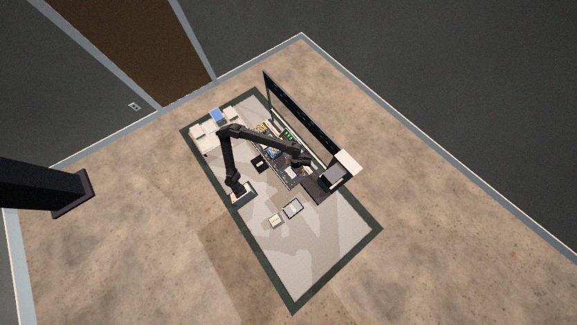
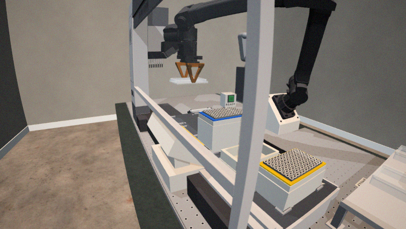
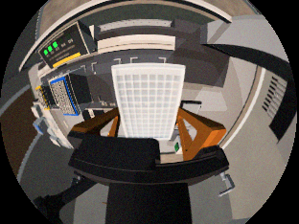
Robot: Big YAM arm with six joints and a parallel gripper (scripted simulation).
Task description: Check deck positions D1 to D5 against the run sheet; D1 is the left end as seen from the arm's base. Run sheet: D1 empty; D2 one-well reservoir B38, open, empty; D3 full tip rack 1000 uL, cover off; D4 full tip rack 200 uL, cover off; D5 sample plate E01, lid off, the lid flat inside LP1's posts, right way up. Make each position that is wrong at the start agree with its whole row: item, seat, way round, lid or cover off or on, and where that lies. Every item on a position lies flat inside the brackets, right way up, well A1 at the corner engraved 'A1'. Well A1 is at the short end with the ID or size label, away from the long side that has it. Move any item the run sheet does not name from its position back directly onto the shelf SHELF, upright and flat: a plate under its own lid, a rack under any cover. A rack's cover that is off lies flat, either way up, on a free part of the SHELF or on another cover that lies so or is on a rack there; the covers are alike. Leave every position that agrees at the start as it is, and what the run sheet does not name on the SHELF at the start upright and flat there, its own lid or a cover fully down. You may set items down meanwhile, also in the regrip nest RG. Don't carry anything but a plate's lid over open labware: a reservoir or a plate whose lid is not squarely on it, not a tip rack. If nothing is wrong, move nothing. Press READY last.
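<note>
Right now the white sample plate is 1 cm below my hand. Also, from my hand: lid (17 cm behind, 19 cm to the right, 20 cm below); then frame bar (19 cm ahead, 20 cm to the left, 4 cm below); then blue-rimmed tip rack (1 cm behind, 24 cm to the left, 9 cm below).
</note>
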